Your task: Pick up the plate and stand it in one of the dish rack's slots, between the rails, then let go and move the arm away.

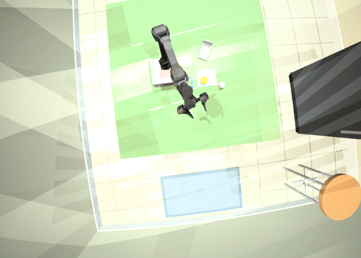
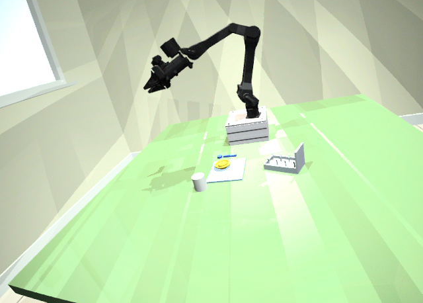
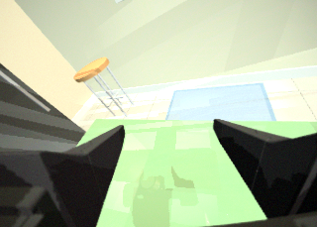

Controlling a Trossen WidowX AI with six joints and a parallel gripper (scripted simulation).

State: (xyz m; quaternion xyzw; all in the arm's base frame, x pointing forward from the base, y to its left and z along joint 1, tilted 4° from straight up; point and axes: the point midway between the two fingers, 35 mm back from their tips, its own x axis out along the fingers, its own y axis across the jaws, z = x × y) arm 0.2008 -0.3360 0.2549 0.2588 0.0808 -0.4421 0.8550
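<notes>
My gripper tip is now 32 cm above the yellow plate, 29 cm to the right of it and 6 cm short of it. The rest, counted from my gripper tip: dish rack 52 cm to the left, 31 cm below, 5 cm ahead; pale blue mat 33 cm below, 31 cm to the left, 8 cm ahead.
</notes>
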